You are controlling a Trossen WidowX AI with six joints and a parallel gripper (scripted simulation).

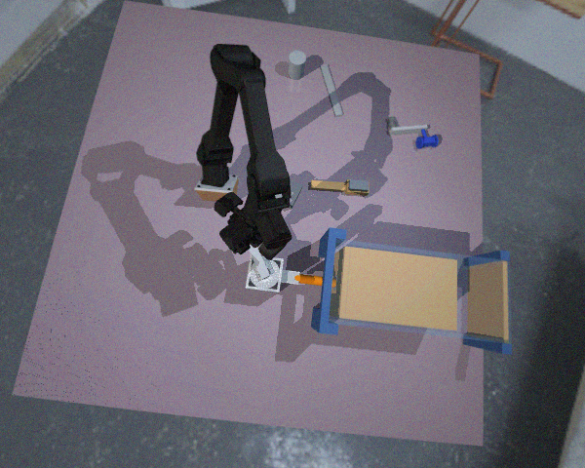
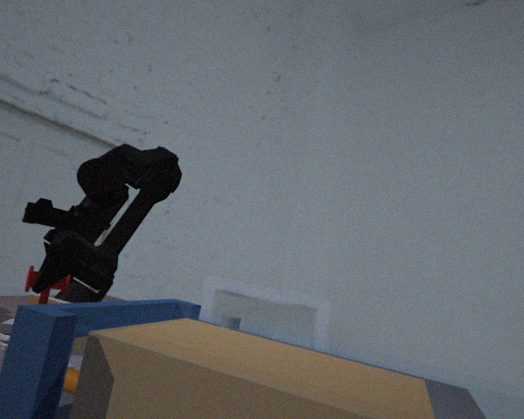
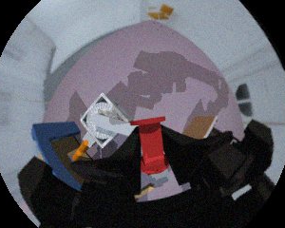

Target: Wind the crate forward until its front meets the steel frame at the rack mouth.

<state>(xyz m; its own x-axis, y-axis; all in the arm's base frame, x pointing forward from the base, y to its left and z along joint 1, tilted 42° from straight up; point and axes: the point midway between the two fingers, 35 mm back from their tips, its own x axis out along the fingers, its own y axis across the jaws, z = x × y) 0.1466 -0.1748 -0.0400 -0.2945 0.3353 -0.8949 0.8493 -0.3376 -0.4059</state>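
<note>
Now: the red-knobbed crank handle 30 mm ahead of my gripper tip, 20 mm to the right of it and 30 mm below it. The rest, counted from my gripper tip: red knob 10 mm ahead, 10 mm to the left; then blue steel frame 230 mm ahead, 50 mm to the right, 20 mm below; then grey block 80 mm ahead, 190 mm to the left, 110 mm below.
</note>
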